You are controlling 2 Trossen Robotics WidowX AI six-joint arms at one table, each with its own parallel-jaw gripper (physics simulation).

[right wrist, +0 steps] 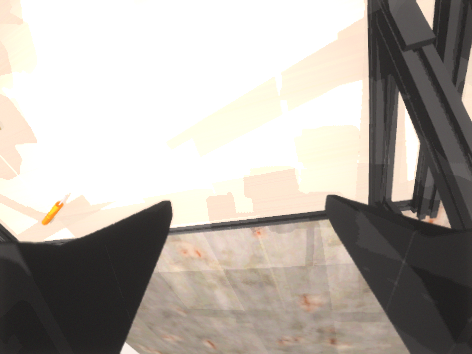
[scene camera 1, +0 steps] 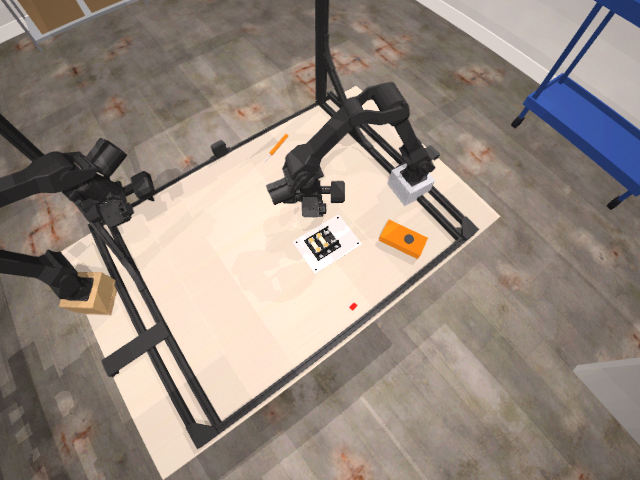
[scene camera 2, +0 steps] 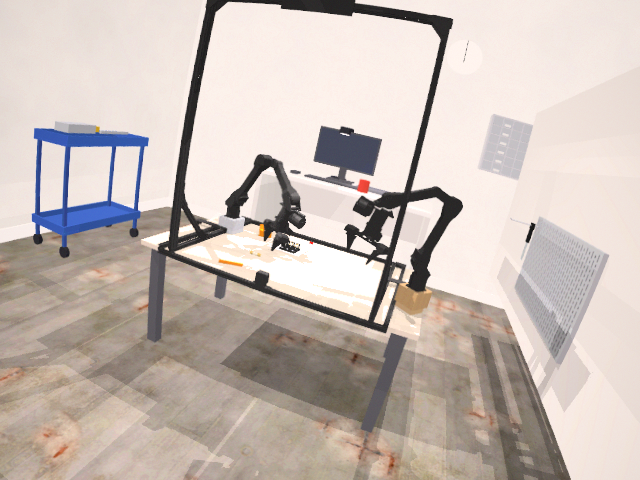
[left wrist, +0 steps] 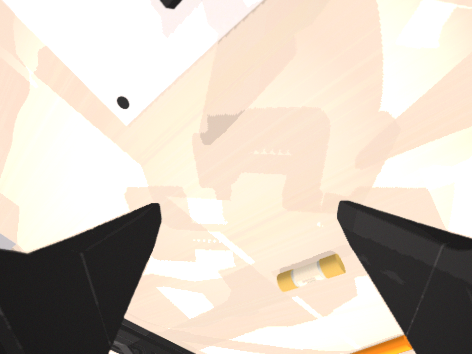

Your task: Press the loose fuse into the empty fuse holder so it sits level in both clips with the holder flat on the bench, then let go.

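Seen in the pictures: left gripper, fingertip midpoint: (scene camera 2: 267, 246) (left wrist: 250, 210); right gripper, fingertip midpoint: (right wrist: 249, 204) (scene camera 1: 139, 206) (scene camera 2: 356, 258); left arm's base, origin of the base link: (scene camera 1: 413, 175) (scene camera 2: 232, 216); right arm's base, origin of the base link: (scene camera 1: 80, 289) (scene camera 2: 416, 287).
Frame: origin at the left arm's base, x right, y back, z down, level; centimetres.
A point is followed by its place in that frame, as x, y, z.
The loose fuse (scene camera 2: 254, 253) @(19.3, -28.8, 6.8) (left wrist: 311, 273) @(18.2, -29.4, 6.5), with gold caps and a pale middle, lies flat on the table; it is hidden in scene camera 1. The black fuse holder block (scene camera 1: 331, 239) @(-3.9, -32.0, 6.5) (scene camera 2: 290, 246) @(-1.9, -35.8, 5.2) is on a white plate (scene camera 1: 348, 238) @(-5.8, -27.1, 7.4) (left wrist: 75, 40) @(-1.2, -26.4, 7.5). Two fuses show in it, and its slot at the right looks empty. My left gripper (scene camera 1: 325, 200) @(9.4, -29.5, 4.9) (scene camera 2: 270, 244) @(9.4, -29.5, 4.9) (left wrist: 250, 210) @(9.4, -29.5, 4.9) is open above the table beside the plate; in its wrist view the fuse lies below the fingertip line, nearer the right finger. My right gripper (scene camera 1: 131, 198) @(24.6, -76.6, -8.4) (scene camera 2: 359, 256) @(24.6, -76.6, -8.4) (right wrist: 249, 204) @(24.6, -76.6, -8.4) is open, high near the table's edge.
An orange screwdriver (scene camera 1: 279, 144) @(37.0, -29.1, 6.5) (scene camera 2: 230, 262) @(38.0, -29.3, 6.6) (left wrist: 382, 346) @(35.9, -30.8, 7.1) (right wrist: 53, 212) @(36.6, -31.2, 6.4) lies near the loose fuse. An orange box (scene camera 1: 395, 237) @(-13.5, -15.5, 4.7) with a dark round spot is right of the plate in scene camera 1. A small red piece (scene camera 1: 353, 306) @(-24.5, -37.0, 7.1) (scene camera 2: 311, 242) @(-24.6, -37.0, 7.0) lies near the edge. Black frame bars border the table.
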